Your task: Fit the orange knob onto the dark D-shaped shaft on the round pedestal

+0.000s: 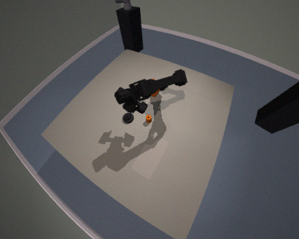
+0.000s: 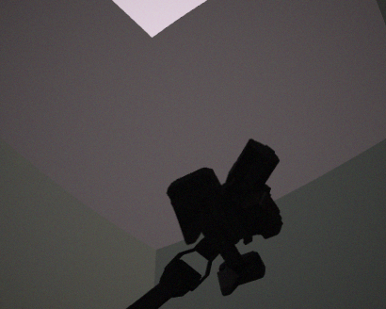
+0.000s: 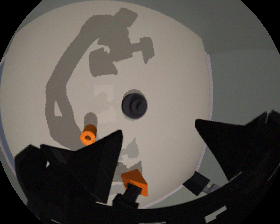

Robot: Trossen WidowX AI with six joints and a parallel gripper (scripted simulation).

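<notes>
The orange knob is 7 cm behind my gripper tip, 10 cm to the left of it and 17 cm below it. The rest, counted from my gripper tip: dark round part 1 cm ahead, 4 cm to the right, 17 cm below.
</notes>
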